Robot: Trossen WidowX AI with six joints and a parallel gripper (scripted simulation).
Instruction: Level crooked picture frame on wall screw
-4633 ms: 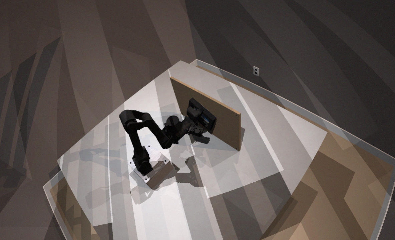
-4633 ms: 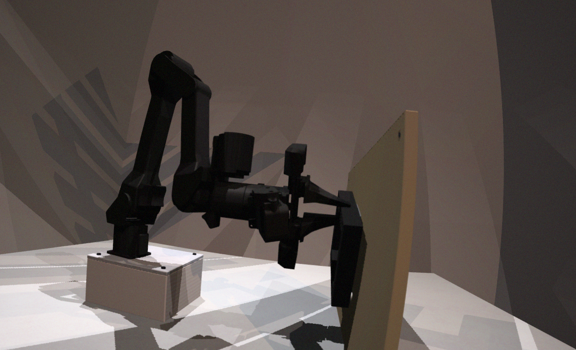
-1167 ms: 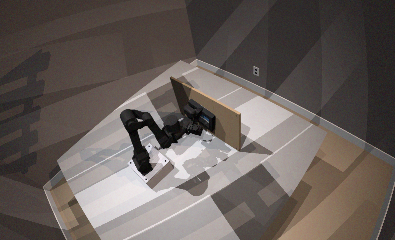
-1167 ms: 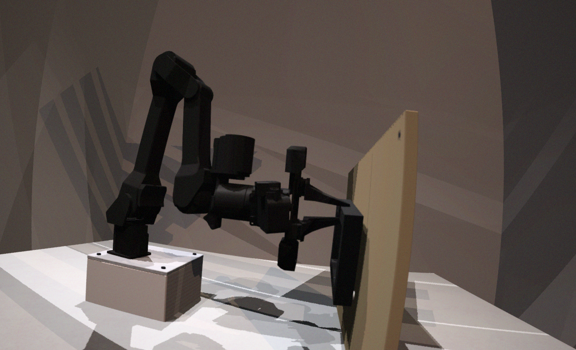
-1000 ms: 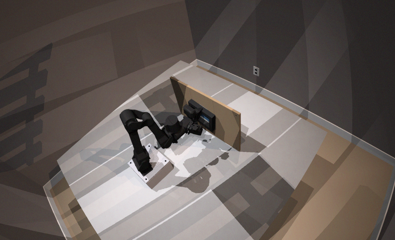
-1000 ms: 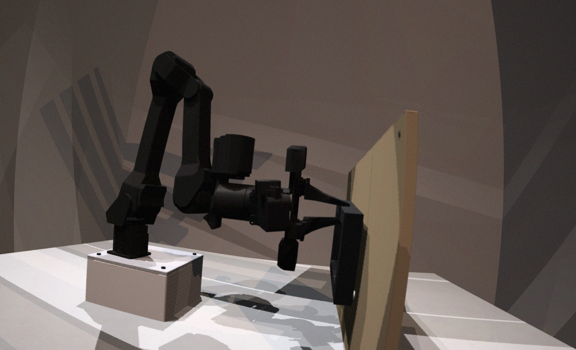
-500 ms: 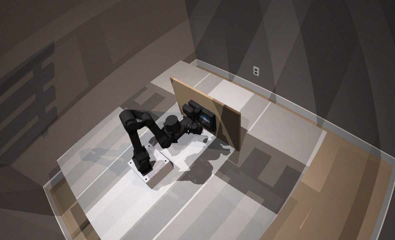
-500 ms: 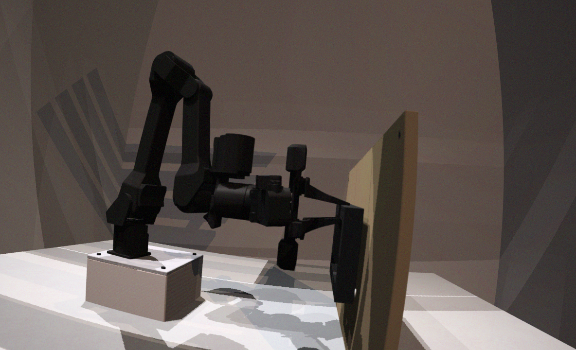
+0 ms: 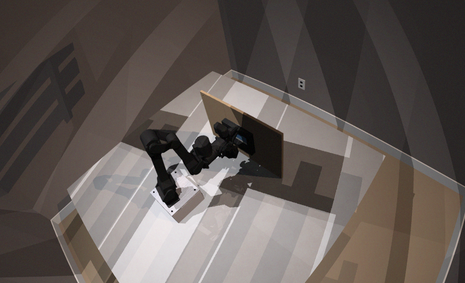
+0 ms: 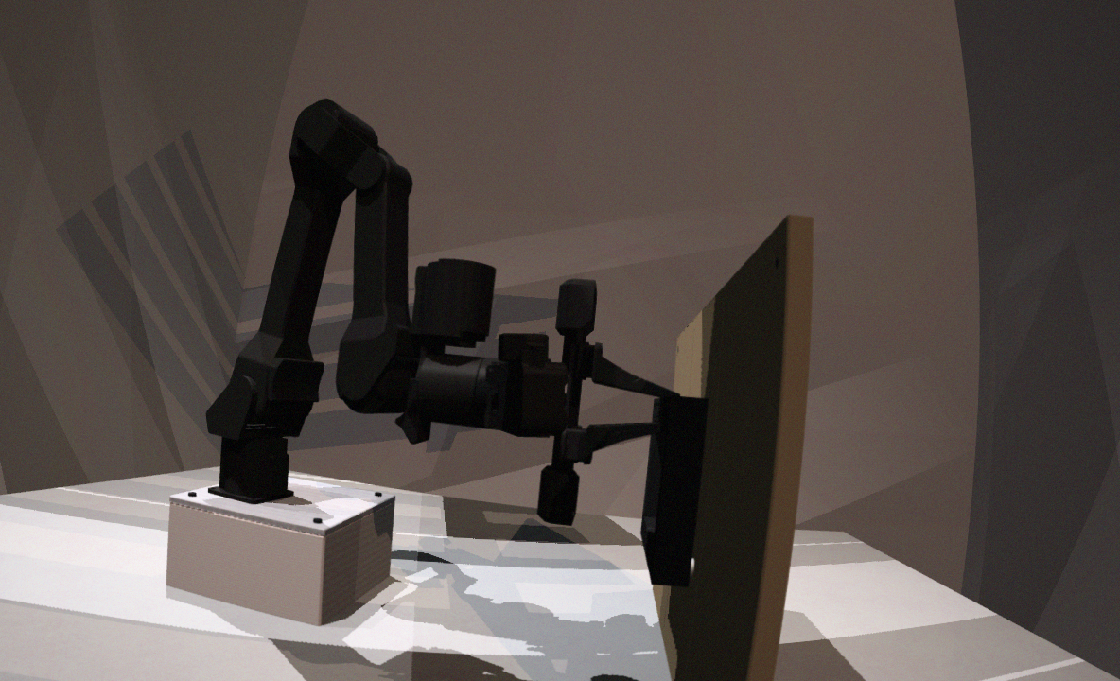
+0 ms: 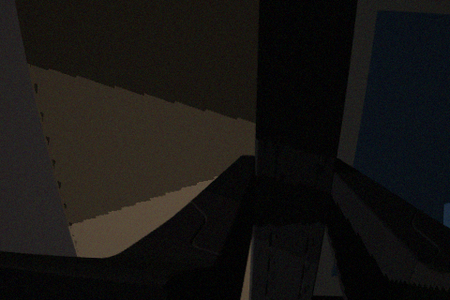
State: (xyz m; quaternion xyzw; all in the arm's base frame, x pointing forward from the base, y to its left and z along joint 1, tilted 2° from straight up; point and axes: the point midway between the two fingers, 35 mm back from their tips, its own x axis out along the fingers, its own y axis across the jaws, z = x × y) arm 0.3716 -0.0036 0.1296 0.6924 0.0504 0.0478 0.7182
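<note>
Right now my gripper tip is 50 mm above the picture frame, 10 mm to the right of it and 10 mm short of it. Also, from my gripper tip: wooden board (60 mm below, 20 mm ahead, 10 mm to the left).
</note>
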